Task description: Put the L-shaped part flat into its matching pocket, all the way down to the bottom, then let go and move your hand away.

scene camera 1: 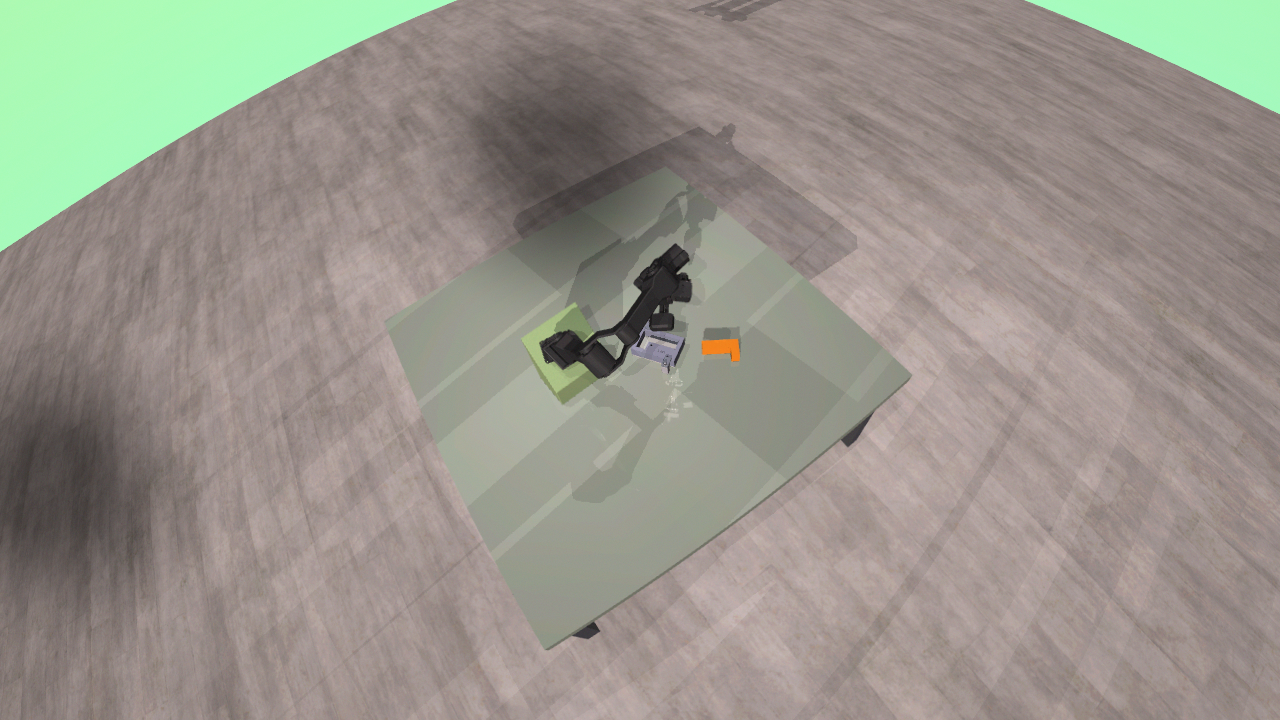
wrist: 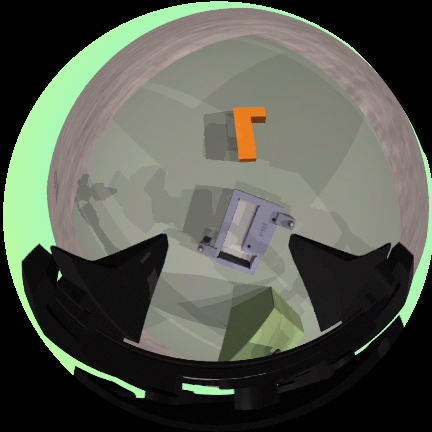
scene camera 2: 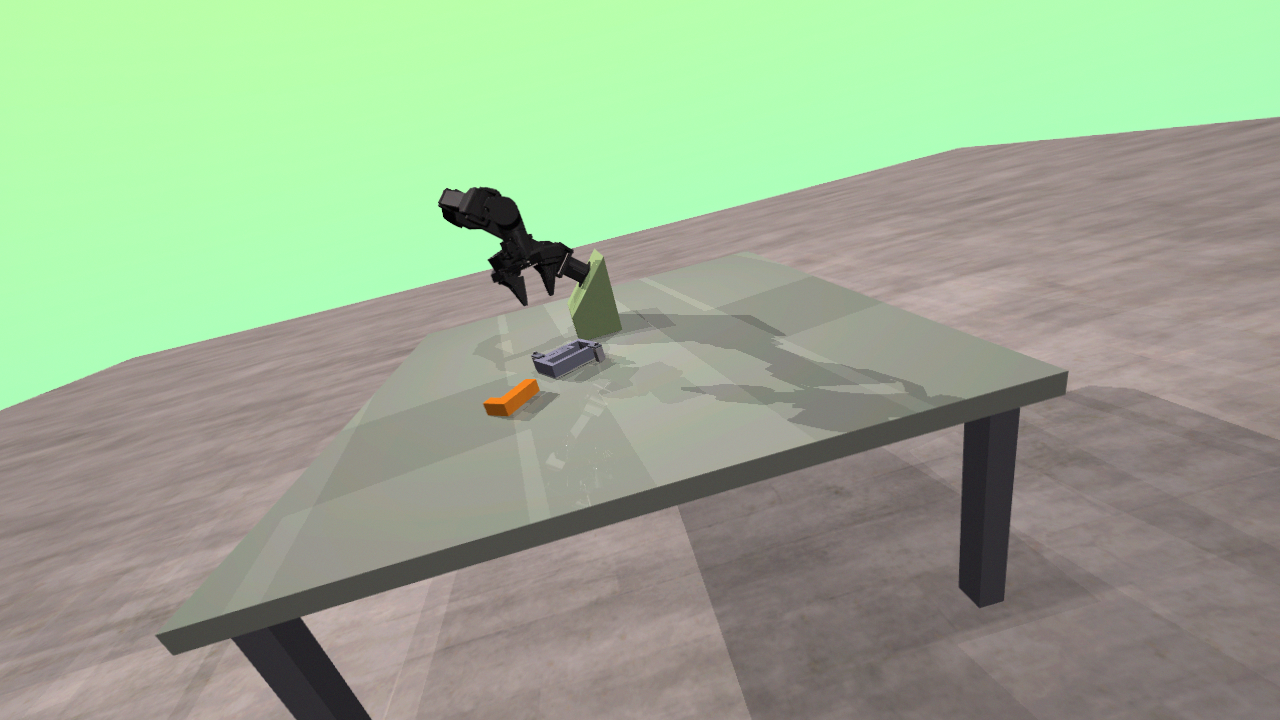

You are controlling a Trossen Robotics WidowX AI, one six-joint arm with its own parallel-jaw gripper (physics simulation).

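Where they show: gripper, between the fingertips: (scene camera 1: 669, 310) (wrist: 231, 241) (scene camera 2: 538, 300); arm's base, origin of its link: (scene camera 1: 553, 349) (scene camera 2: 585, 274).
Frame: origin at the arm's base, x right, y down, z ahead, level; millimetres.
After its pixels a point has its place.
The orange L-shaped part (scene camera 1: 717, 347) {y 126, x 168, z 439 mm} (scene camera 2: 512, 400) {y 132, x 163, z 486 mm} (wrist: 245, 132) {y 126, x 161, z 447 mm} lies flat on the table, apart from the pocket block. The grey-violet block (scene camera 1: 656, 357) {y 126, x 102, z 266 mm} (scene camera 2: 556, 366) {y 125, x 80, z 364 mm} (wrist: 262, 232) {y 119, x 92, z 282 mm} stands between the part and the arm's base, turned at an angle to the part. Its L-shaped pocket is open at the top and empty in the wrist view; small lugs stick out at two of its sides. My gripper (scene camera 2: 537, 299) {y -29, x 80, z 334 mm} (wrist: 231, 241) {y -29, x 80, z 334 mm} is open and empty, high above the table, with its fingers pointing down. In the wrist view the block shows between and beyond the fingertips.
A green wedge-shaped base (scene camera 1: 561, 390) {y 87, x 80, z -30 mm} (scene camera 2: 597, 313) {y 89, x -19, z 126 mm} (wrist: 247, 320) {y 78, x -13, z 127 mm} carries the arm and stands close behind the block. The grey-green table (scene camera 1: 716, 510) {y 155, x 583, z 177 mm} (scene camera 2: 760, 459) {y 159, x -268, z 826 mm} (wrist: 300, 75) {y 155, x 436, z 559 mm} bears them all. Dark shadows of the arm fall across its top.
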